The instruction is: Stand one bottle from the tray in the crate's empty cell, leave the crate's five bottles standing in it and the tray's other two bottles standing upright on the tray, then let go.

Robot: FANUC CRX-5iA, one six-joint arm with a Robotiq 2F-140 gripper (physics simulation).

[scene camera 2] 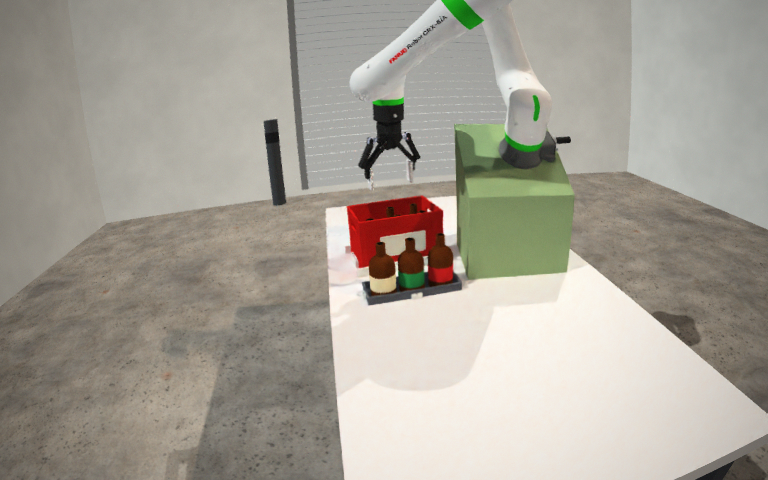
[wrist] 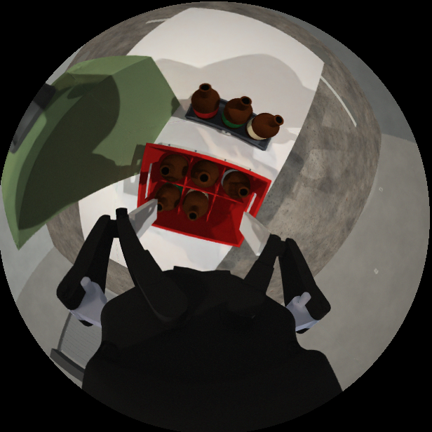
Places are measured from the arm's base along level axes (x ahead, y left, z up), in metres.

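Pixels of known places: gripper, fingertip midpoint: [scene camera 2: 390, 184]; arm's base at its link origin: [scene camera 2: 520, 153].
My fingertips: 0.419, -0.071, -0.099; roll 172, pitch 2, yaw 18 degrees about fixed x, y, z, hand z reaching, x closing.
Note:
For each thing: its top centre in the pictures, then the offset to it from my fingertips, as dx, dy, dz. "*": a spot on its surface instead. Level surfaces: height alone.
- red crate at its top centre: [scene camera 2: 393, 208] -0.005, -0.011, -0.083
- dark tray at a spot on its surface: [scene camera 2: 390, 296] * +0.042, +0.288, -0.240
- green label at a spot on its surface: [scene camera 2: 411, 266] * -0.021, +0.268, -0.164
- red label at a spot on its surface: [scene camera 2: 440, 261] * -0.106, +0.253, -0.165
- white table at its surface level: dz -0.258
The red crate [scene camera 2: 368, 237] [wrist: 172, 226] stands on the table, with several brown bottles upright in its cells. In the wrist view its empty cell [wrist: 227, 220] is the corner one at the lower right. Three brown bottles stand upright in a row on the dark tray [scene camera 2: 390, 296] [wrist: 223, 126]: one with a cream label [scene camera 2: 382, 274] [wrist: 265, 126], one with a green label [scene camera 2: 411, 266] [wrist: 238, 111] in the middle, and one with a red label [scene camera 2: 440, 261] [wrist: 205, 102]. My gripper [scene camera 2: 390, 180] [wrist: 199, 214] is open and empty, pointing down, above the crate.
The green pedestal [scene camera 2: 515, 232] [wrist: 125, 110] carrying the arm stands right beside the crate and tray in the scene view. The white table [scene camera 2: 509, 384] [wrist: 220, 35] has its left edge close to the crate and tray. A dark post [scene camera 2: 275, 169] stands behind at the left.

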